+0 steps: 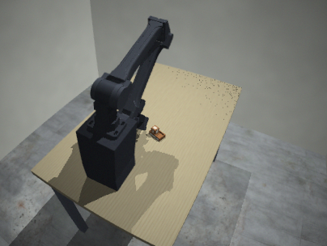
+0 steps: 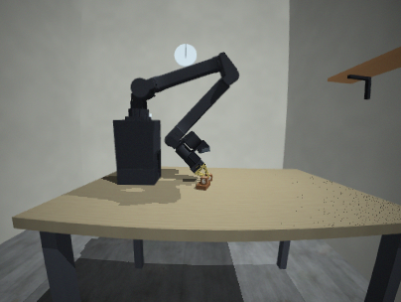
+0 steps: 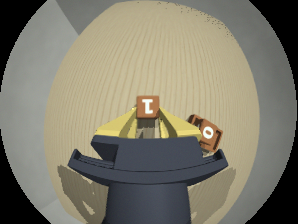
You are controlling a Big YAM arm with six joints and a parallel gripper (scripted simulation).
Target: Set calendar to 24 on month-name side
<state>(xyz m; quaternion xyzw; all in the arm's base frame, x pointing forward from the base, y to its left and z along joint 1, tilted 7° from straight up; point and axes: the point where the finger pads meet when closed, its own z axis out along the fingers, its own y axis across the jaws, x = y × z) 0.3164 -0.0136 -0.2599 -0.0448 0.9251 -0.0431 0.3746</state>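
Now: the brown tray 10 cm to the right of my hand, 3 cm behind it and 1 cm below it. The rest, counted from my hand: brown digit cube (1 cm below, 1 cm ahead).
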